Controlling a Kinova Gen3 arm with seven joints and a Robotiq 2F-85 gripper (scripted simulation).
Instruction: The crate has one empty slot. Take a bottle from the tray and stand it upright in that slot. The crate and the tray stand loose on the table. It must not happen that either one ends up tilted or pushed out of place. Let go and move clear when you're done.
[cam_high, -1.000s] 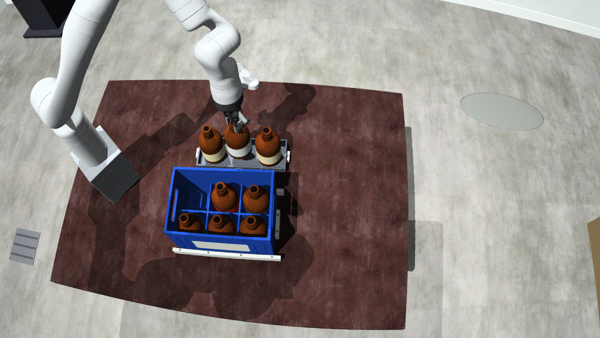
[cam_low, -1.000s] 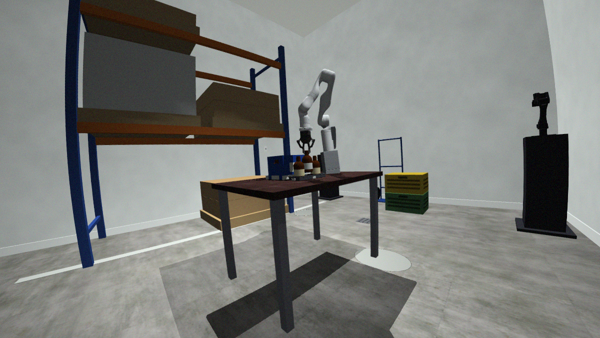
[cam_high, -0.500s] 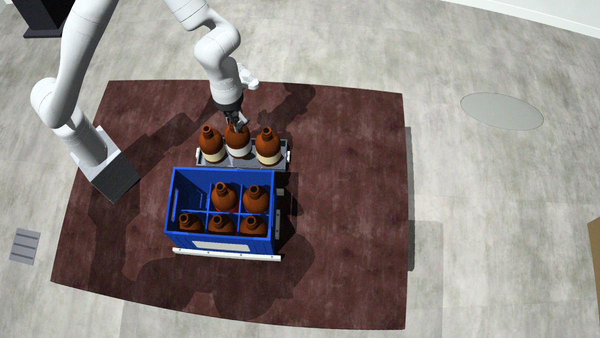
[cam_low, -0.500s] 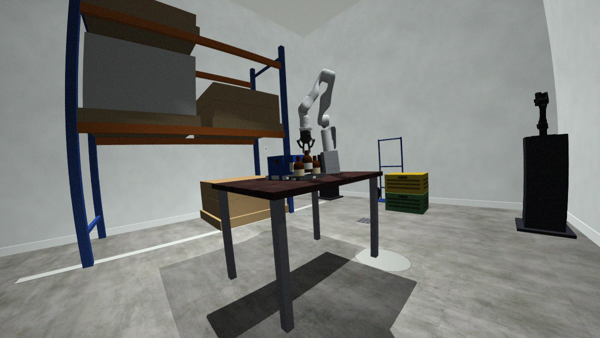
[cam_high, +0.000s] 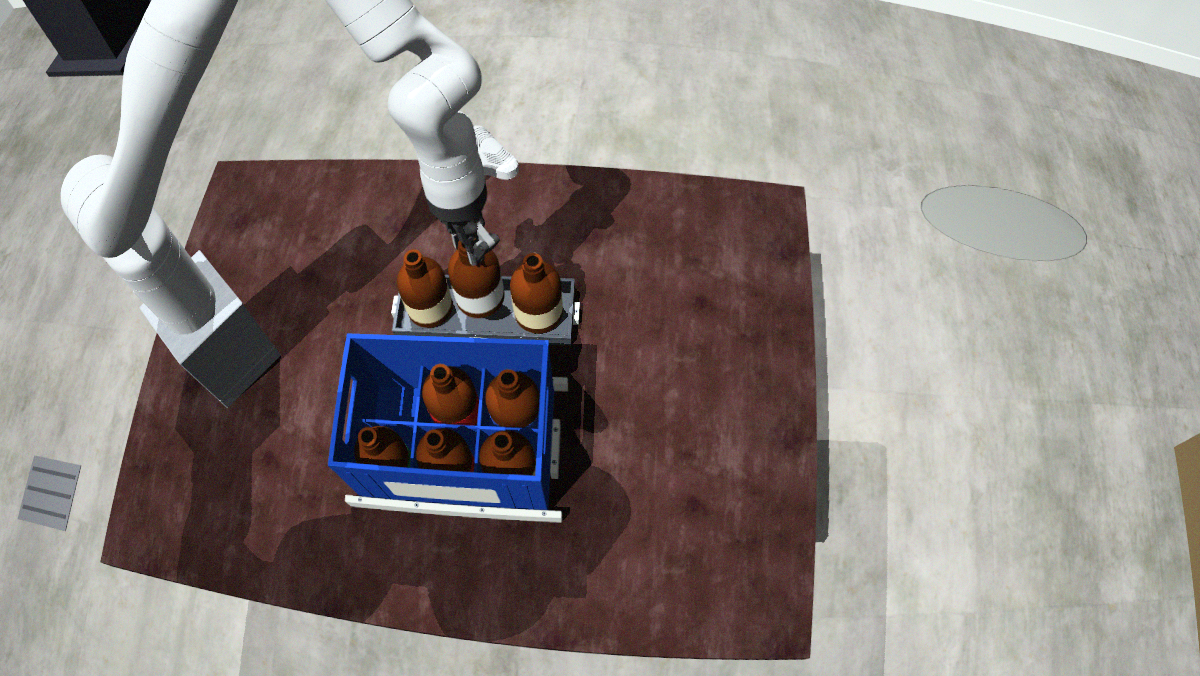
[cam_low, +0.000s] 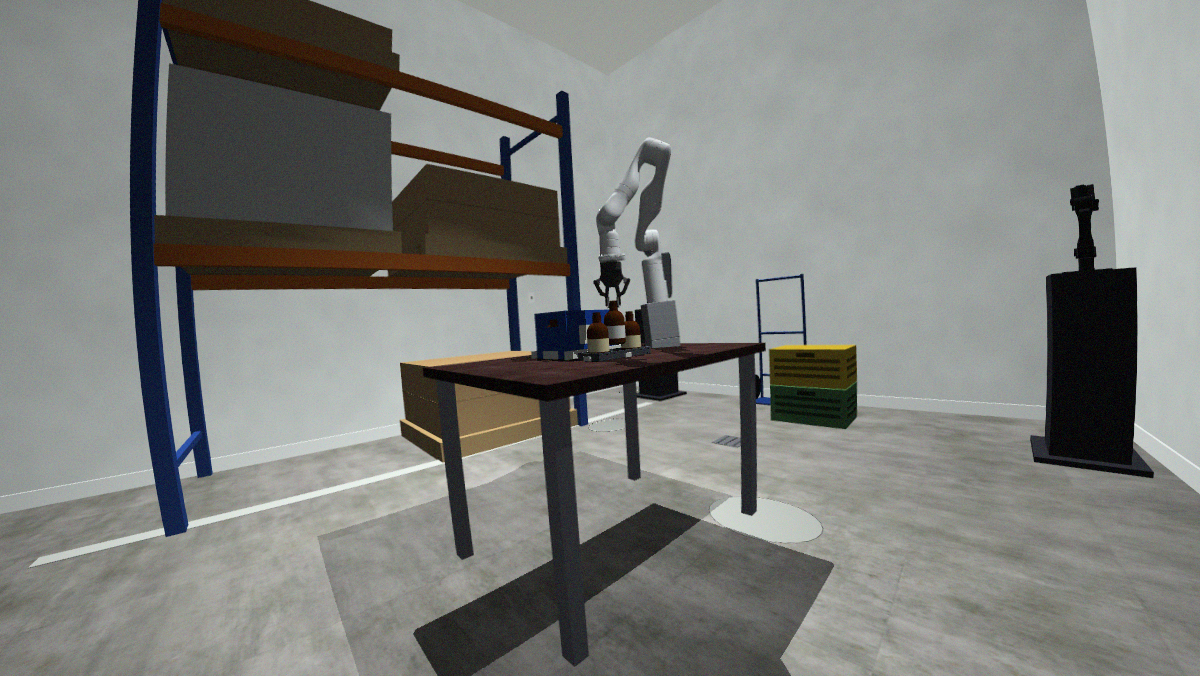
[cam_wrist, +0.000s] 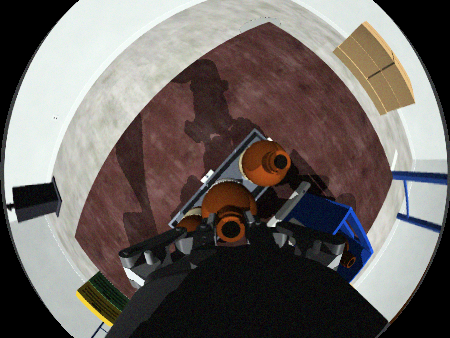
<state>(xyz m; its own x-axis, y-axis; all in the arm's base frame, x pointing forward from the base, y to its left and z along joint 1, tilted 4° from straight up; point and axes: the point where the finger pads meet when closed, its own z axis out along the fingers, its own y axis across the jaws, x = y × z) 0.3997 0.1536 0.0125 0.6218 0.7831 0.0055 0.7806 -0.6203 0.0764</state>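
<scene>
My gripper is now 7 cm above the brown bottle. The rest, counted from my hand: grey tray 18 cm below; crate 22 cm to the right, 11 cm below, 1 cm ahead.
</scene>
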